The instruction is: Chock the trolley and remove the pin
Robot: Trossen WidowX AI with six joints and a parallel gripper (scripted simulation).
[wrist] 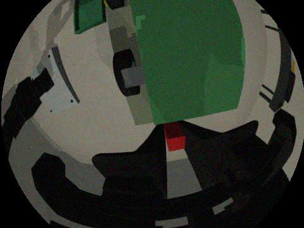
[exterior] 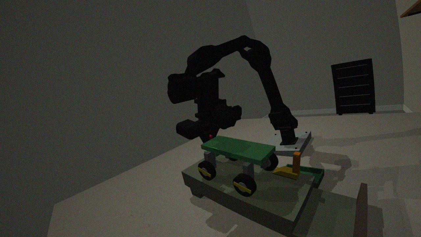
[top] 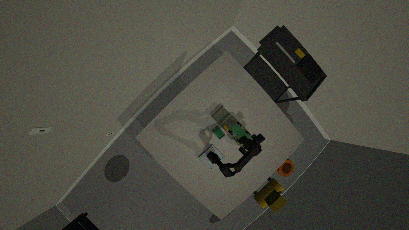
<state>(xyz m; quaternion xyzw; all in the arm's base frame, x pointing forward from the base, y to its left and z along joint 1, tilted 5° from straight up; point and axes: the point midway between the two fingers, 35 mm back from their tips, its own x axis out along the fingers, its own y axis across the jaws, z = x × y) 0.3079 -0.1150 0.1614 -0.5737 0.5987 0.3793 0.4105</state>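
My gripper tip is 100 mm past the green tray, 240 mm to the right of it and 140 mm above it. The rest, counted from my gripper tip: trolley: 30 mm ahead, 110 mm to the left, 20 mm below; yellow chock: 20 mm behind, 230 mm to the left, 50 mm below; red-headed stop pin: right at my gripper tip.
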